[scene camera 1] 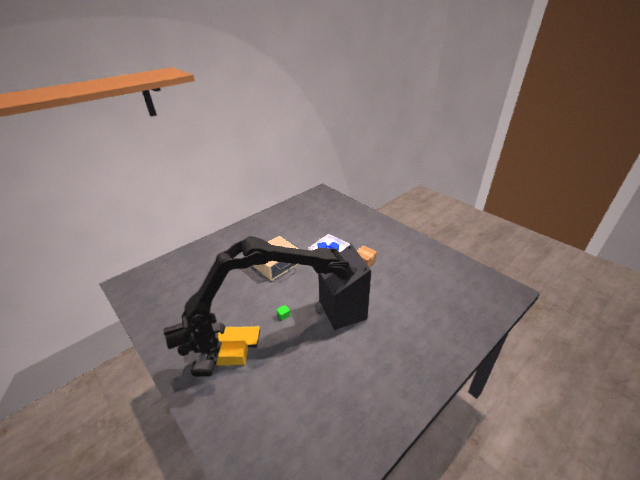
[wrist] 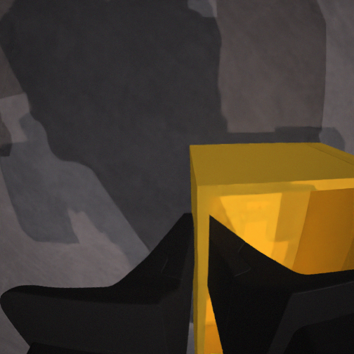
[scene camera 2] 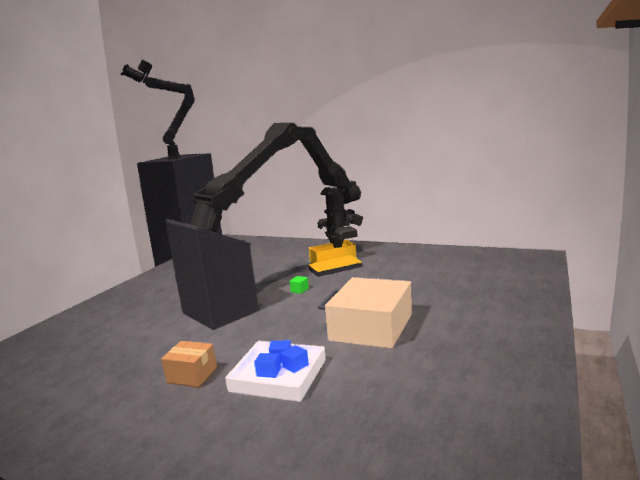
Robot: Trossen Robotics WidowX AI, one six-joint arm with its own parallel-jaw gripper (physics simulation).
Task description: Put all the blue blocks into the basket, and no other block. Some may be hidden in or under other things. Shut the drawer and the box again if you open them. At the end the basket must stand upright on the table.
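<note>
A white basket (scene camera 1: pixel 330 238) (scene camera 2: pixel 263 388) stands upright and holds three blue blocks (scene camera 1: pixel 328 246) (scene camera 2: pixel 267 364). A yellow box (scene camera 1: pixel 231 355) (scene camera 2: pixel 332 253) (wrist: pixel 270 162) stands at the table's far left in scene camera 1, its yellow lid (scene camera 1: pixel 247 334) (scene camera 2: pixel 336 265) folded open beside it. My gripper (scene camera 1: pixel 213 355) (scene camera 2: pixel 338 243) (wrist: pixel 194 221) points down and is shut on one thin wall of this box, one finger inside and one outside. Part of the box's inside is hidden by the fingers. A green block (scene camera 1: pixel 282 312) (scene camera 2: pixel 299 284) lies on the table. A cream drawer cabinet (scene camera 1: pixel 279 241) (scene camera 2: pixel 369 311) has its dark front towards the green block.
A small brown carton (scene camera 1: pixel 367 255) (scene camera 2: pixel 188 364) stands near the basket. My arm's dark pedestal (scene camera 1: pixel 347 302) (scene camera 2: pixel 214 279) stands between the carton and the green block. The yellow box is near the table's edge. Scene camera 2 shows a second arm on a pedestal (scene camera 2: pixel 175 191) behind.
</note>
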